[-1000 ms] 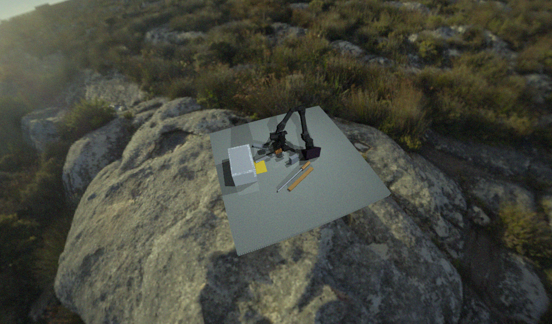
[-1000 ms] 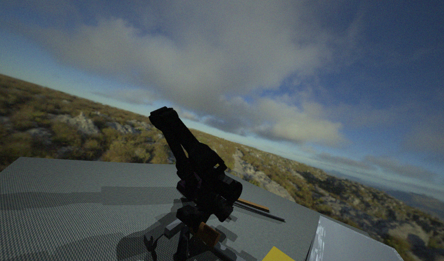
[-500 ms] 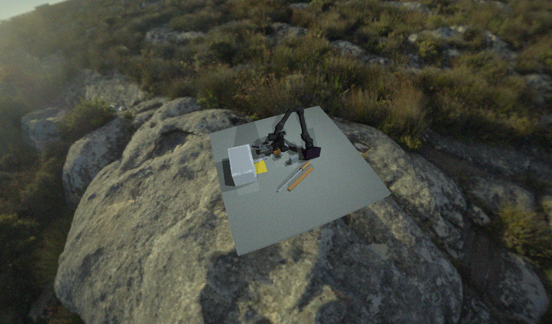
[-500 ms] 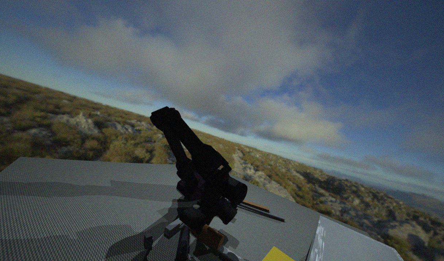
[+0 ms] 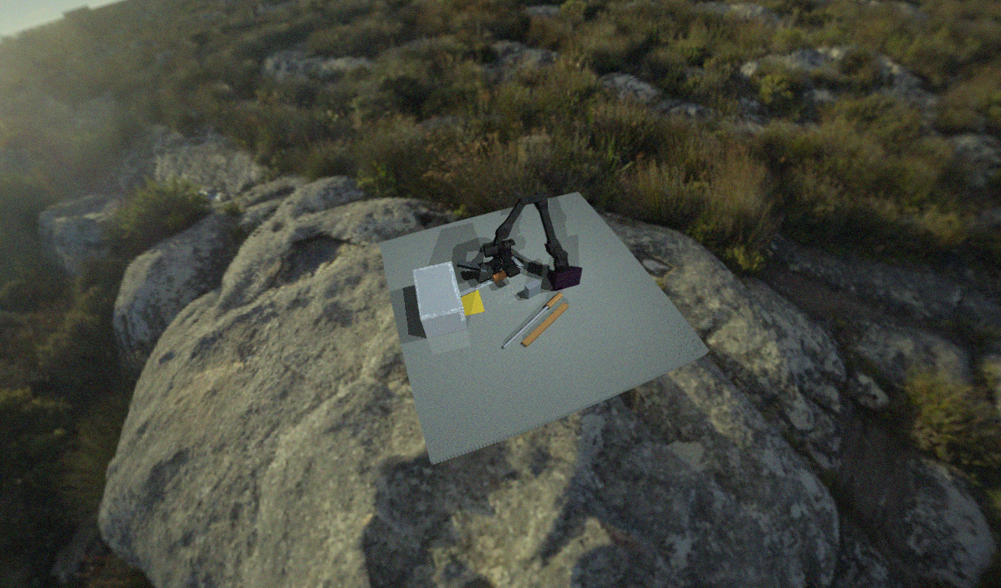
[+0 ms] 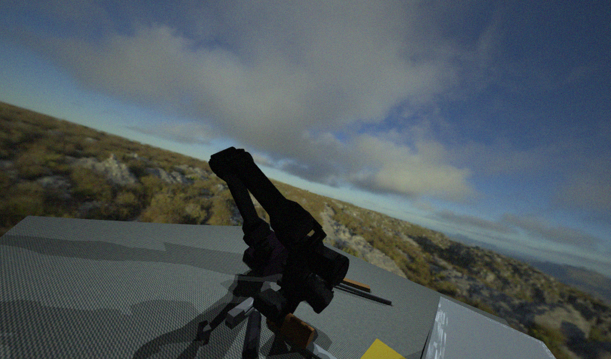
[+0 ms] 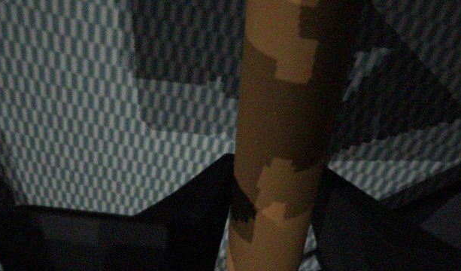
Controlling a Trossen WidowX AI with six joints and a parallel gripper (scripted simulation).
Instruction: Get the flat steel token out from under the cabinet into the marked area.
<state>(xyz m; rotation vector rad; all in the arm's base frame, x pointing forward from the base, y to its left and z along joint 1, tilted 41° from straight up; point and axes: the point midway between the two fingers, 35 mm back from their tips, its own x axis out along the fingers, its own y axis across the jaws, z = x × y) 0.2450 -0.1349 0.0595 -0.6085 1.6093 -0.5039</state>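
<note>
The grey bar is 9 cm behind my gripper tip and 5 cm to the right of it. The rest, counted from my gripper tip: grey block: 17 cm to the left, 7 cm behind, 2 cm above; small grey cube: 15 cm to the right, 7 cm behind; wooden stick: 36 cm to the left, 4 cm behind.
</note>
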